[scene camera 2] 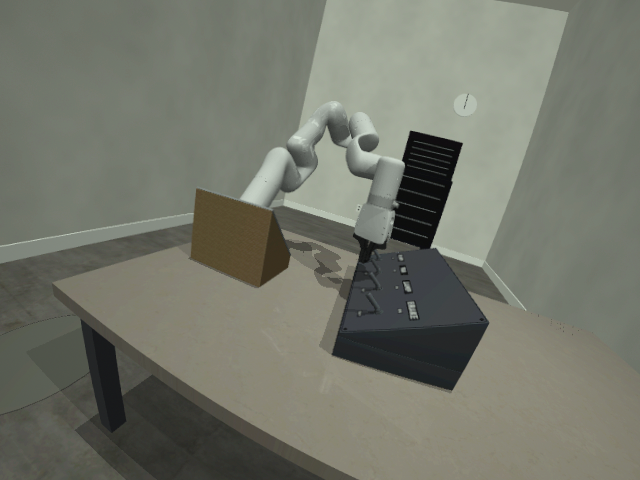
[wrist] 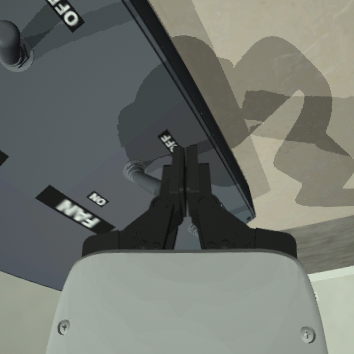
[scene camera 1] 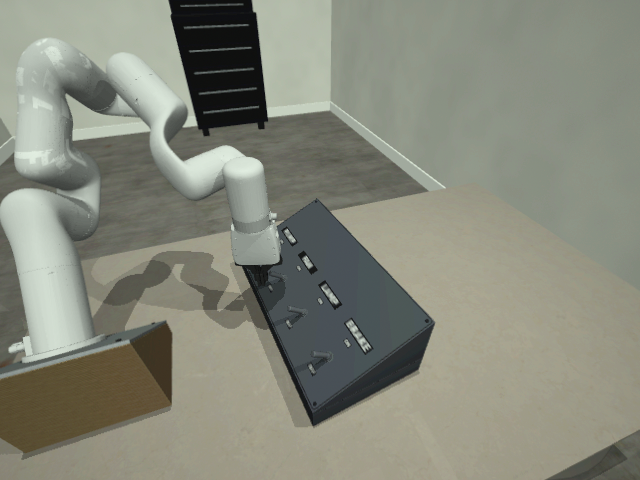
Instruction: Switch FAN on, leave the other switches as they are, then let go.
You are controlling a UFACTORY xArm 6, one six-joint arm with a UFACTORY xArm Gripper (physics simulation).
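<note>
The FAN switch lever is a grey stick on the sloping dark panel. It leans toward its OFF side, like the LAMP lever and the BRAKE lever. The FAN label lies on the ON side. My gripper is shut and empty, low over the panel at the FAN lever's OFF side. In the wrist view a finger hides the lever's tip; contact is unclear.
A fourth label, too small to read, is beyond FAN; its switch is mostly hidden by the gripper. The panel stands on the table. A brown wedge-shaped base is under the arm.
</note>
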